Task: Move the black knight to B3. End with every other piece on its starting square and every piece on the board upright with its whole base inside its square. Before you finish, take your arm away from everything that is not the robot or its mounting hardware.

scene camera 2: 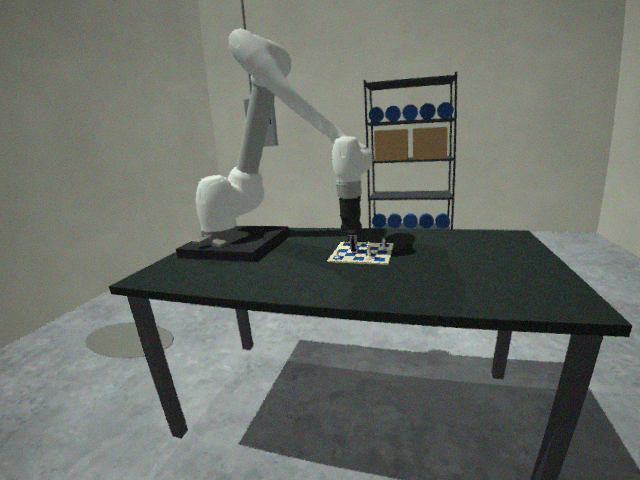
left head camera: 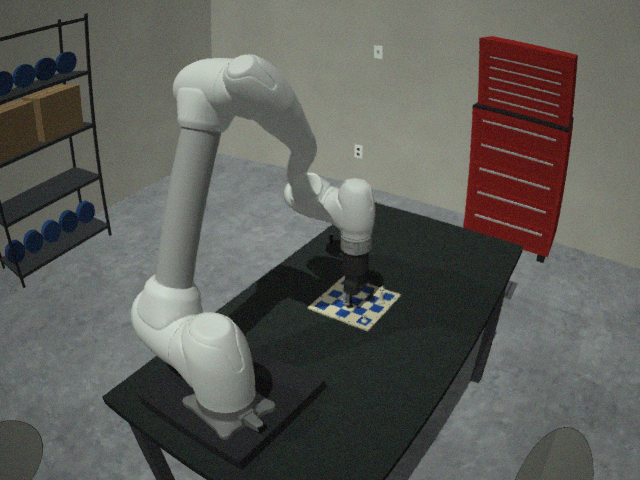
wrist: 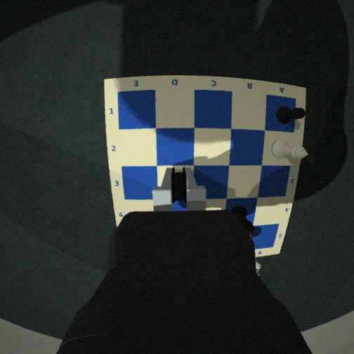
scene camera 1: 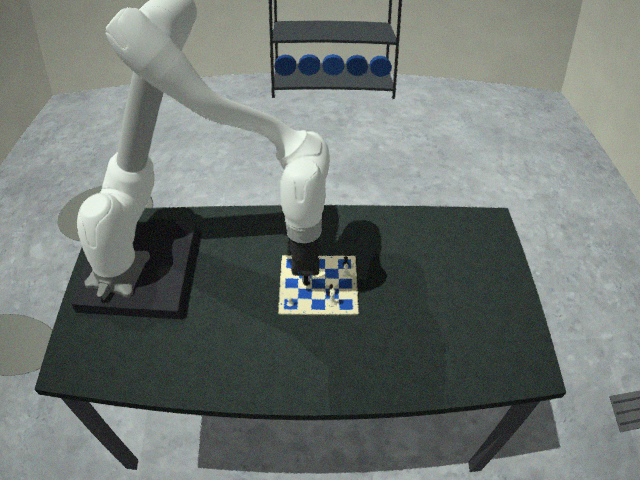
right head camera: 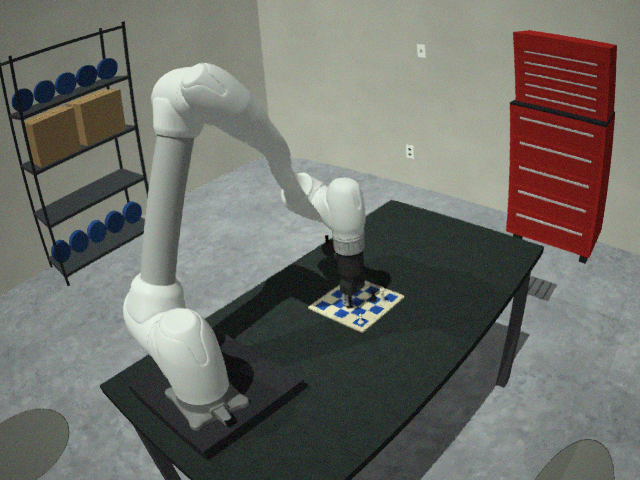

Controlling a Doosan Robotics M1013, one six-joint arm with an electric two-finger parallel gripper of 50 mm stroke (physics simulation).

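Places are measured from the arm's base along level axes (x ahead, y left, z up), in millimetres.
Pixels of known places: gripper, between the fingertips: (scene camera 2: 353, 247) (left head camera: 347, 302) (scene camera 1: 306, 278) (right head camera: 347, 303); arm's base, origin of its link: (scene camera 2: 221, 239) (left head camera: 228, 406) (scene camera 1: 117, 271) (right head camera: 206, 399).
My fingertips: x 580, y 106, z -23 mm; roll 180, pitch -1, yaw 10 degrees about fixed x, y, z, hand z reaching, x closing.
For each thing: its top centre in the pictures, then the offset to it from my fingertips. Level surfaces: height alone.
- blue-and-cream board, centre of its top: (scene camera 1: 318, 283) (right head camera: 357, 301) (left head camera: 355, 301) (scene camera 2: 362, 251) dz -11, dx +36, dy -3 mm
- black piece, centre of its top: (scene camera 1: 331, 283) dz +33, dx +76, dy -35 mm
- small white piece, centre of its top: (scene camera 1: 289, 297) dz +21, dx -29, dy -92 mm
- dark green table, height of its surface: dz -17 mm
My gripper (left head camera: 349, 302) (right head camera: 347, 300) (scene camera 1: 306, 280) (scene camera 2: 353, 245) (wrist: 178, 178) is shut on the black knight, low over D3 of the blue-and-cream board (scene camera 1: 305, 293) (wrist: 136, 109). The fingers hide most of the knight; whether its base touches the board cannot be told. A black piece (wrist: 284, 115) stands on A1 and a white piece (wrist: 280, 149) on A2. Another black piece (wrist: 239, 214) (scene camera 1: 330, 289) is on B4, partly hidden by the gripper body in the wrist view. A white piece (scene camera 1: 332, 299) stands on B5 and a small white piece (scene camera 1: 290, 302) on E5.
The board lies on a dark green table (scene camera 1: 248, 351). The arm's mounting plate (scene camera 1: 129, 308) is at the table's left end. A small dark object (left head camera: 331, 242) (right head camera: 326, 245) shows near the far table edge. A shelf rack (scene camera 2: 367, 155) and a red tool cabinet (left head camera: 516, 155) stand away from the table.
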